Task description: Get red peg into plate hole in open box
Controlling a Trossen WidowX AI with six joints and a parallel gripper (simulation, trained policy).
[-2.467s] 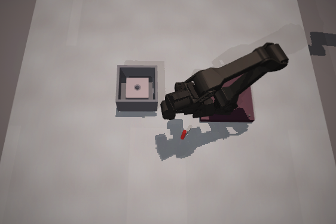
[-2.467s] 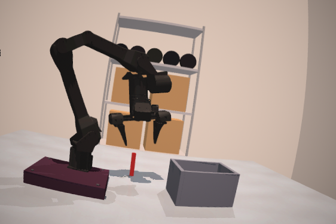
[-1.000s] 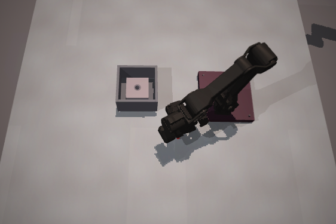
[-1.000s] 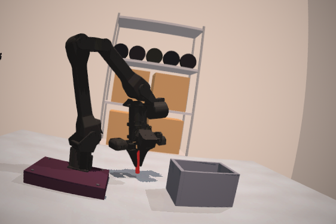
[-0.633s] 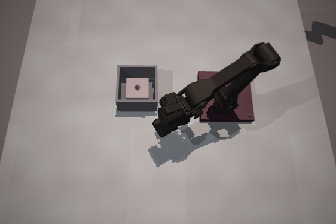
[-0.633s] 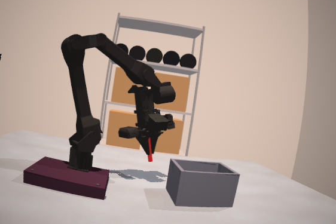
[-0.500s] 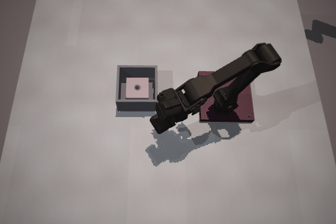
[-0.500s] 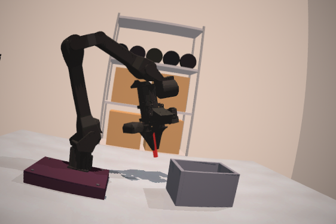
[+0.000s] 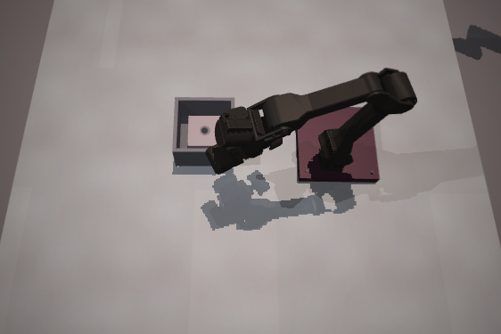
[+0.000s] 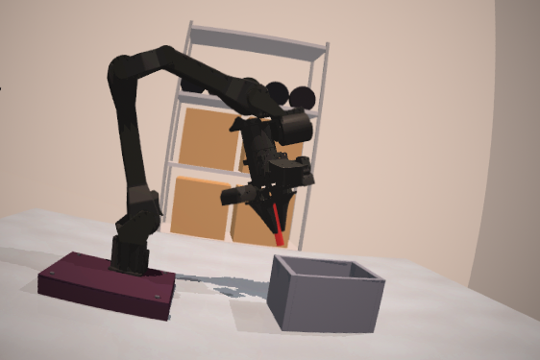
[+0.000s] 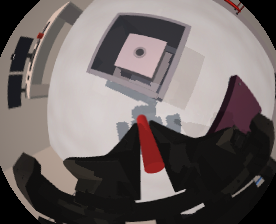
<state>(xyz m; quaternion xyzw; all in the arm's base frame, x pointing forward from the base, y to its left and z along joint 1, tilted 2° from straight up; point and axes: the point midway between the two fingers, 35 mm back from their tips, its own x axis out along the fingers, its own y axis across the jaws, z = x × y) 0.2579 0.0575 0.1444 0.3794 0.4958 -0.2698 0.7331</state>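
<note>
Right now the pale plate is 110 mm to the right of my gripper tip, 90 mm below it and 80 mm ahead of it. Also, from my gripper tip: grey box 110 mm to the right, 110 mm below, 80 mm ahead; then red peg 10 mm behind, 10 mm above.
</note>
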